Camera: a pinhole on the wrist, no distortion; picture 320 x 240 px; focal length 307.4 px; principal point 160.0 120.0 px. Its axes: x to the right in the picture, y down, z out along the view. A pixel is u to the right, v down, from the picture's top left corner.
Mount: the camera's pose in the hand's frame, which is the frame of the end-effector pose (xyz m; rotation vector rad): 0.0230 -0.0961 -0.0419 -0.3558 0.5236 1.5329
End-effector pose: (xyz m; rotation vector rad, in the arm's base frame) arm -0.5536 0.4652 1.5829 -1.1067 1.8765 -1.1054
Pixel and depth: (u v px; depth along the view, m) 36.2 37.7 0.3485
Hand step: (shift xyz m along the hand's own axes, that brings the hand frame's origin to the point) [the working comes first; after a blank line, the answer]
In the camera's frame: -0.1404 -0.0933 0.3485

0.1555 -0.0319 0.3161
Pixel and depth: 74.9 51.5 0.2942
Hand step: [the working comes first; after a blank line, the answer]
In the camera's frame: -0.0814 -0.0656 0.2942

0.1203 -0.0102 0.2421
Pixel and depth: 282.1 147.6 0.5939
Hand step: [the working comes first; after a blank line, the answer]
In the camera's frame: 0.2359 0.0533 0.5939

0.0198 0.4202 0.3384
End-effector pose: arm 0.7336 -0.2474 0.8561 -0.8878 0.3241 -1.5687
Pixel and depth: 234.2 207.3 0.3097
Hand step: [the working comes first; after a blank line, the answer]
In the camera's frame: 0.0748 0.0880 0.3097

-0.0367 0.1335 0.1882
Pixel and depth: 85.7 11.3 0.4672
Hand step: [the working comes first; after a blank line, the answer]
In the camera's frame: -0.1129 -0.1652 0.4672

0.2377 0.0529 0.3940
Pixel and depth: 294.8 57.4 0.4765
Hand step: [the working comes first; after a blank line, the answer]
In the camera's frame: 0.2090 -0.0970 0.4765

0.1588 0.3319 0.2383
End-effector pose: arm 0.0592 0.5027 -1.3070 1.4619 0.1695 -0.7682
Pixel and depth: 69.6 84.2 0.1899
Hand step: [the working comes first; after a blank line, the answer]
In the camera's frame: -0.0558 -0.0221 0.1899

0.0659 -0.0430 0.1452
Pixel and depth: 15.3 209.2 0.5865
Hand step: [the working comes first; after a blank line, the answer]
In the camera's frame: -0.2761 0.1702 0.5865

-0.0779 -0.0149 0.6157
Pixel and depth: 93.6 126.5 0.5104
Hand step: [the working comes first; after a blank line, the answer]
In the camera's frame: -0.1102 0.0108 0.5104

0.0669 0.0818 0.4472
